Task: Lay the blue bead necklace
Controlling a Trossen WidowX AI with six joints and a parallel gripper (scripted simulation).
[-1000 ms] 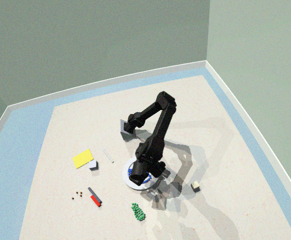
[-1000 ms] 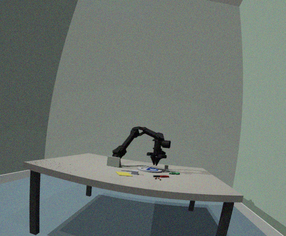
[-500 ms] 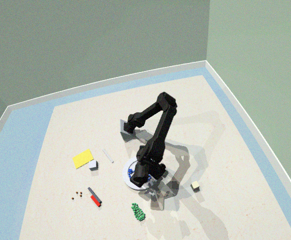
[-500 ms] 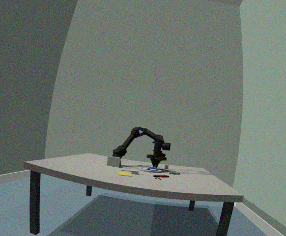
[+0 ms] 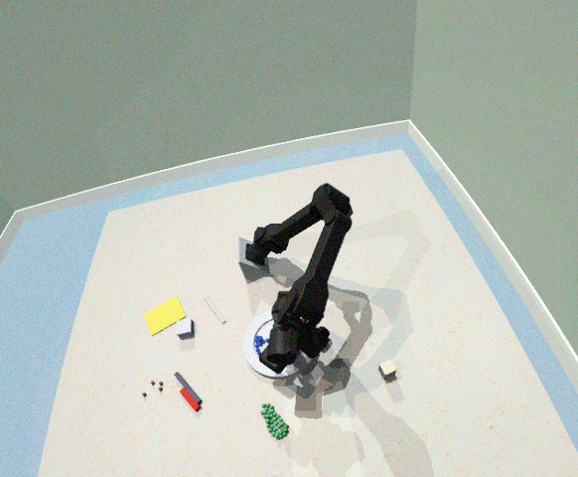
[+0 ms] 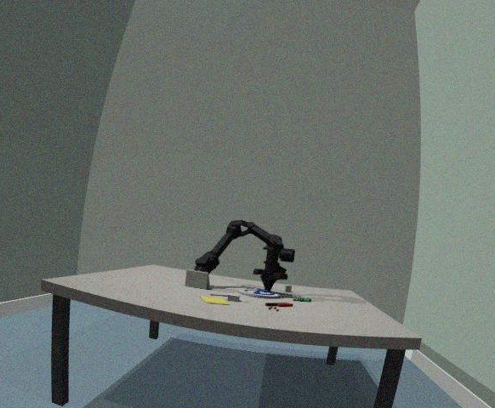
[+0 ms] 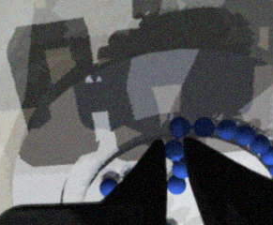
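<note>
Now: the round bead board 40 mm to the right of my gripper tip, 30 mm behind it and 10 mm below it. Round my gripper tip: grey tool: 290 mm to the right, 90 mm ahead, 10 mm below; cream cube: 220 mm to the left, 90 mm ahead; stick: 240 mm to the right, 160 mm behind, 10 mm below.
</note>
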